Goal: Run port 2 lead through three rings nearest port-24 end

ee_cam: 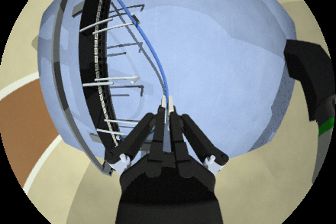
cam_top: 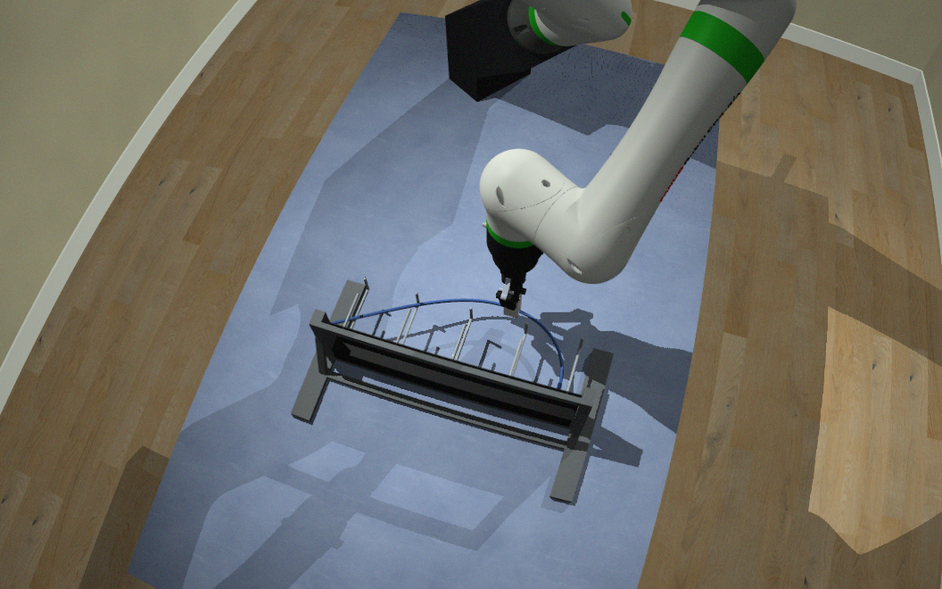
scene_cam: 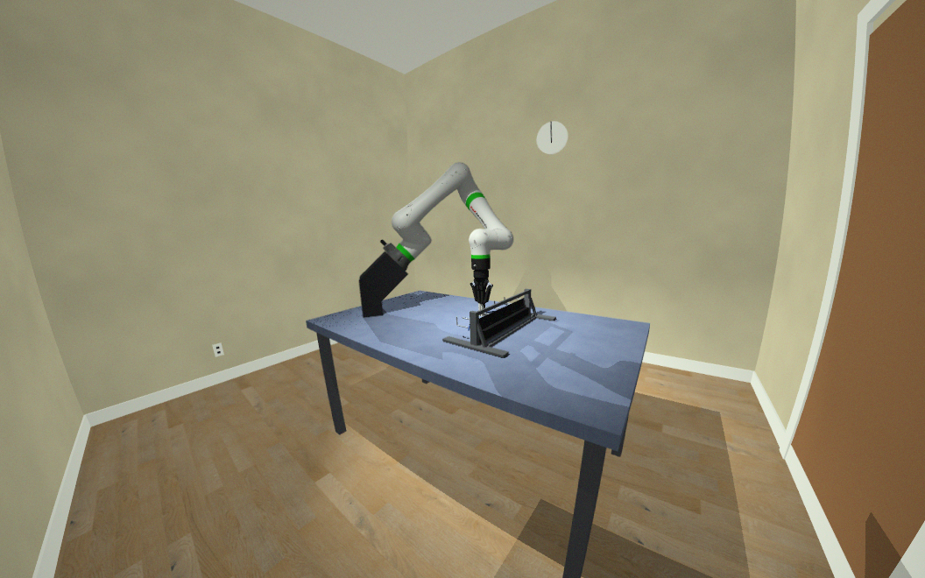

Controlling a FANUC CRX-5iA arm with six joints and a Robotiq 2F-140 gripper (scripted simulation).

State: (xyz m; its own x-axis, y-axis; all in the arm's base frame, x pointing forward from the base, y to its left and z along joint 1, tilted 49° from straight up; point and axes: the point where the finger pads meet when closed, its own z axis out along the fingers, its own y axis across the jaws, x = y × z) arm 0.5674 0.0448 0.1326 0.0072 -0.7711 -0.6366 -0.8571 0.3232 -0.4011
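My gripper is now 170 mm short of the rack, 50 mm to the left of it and 10 mm below it.
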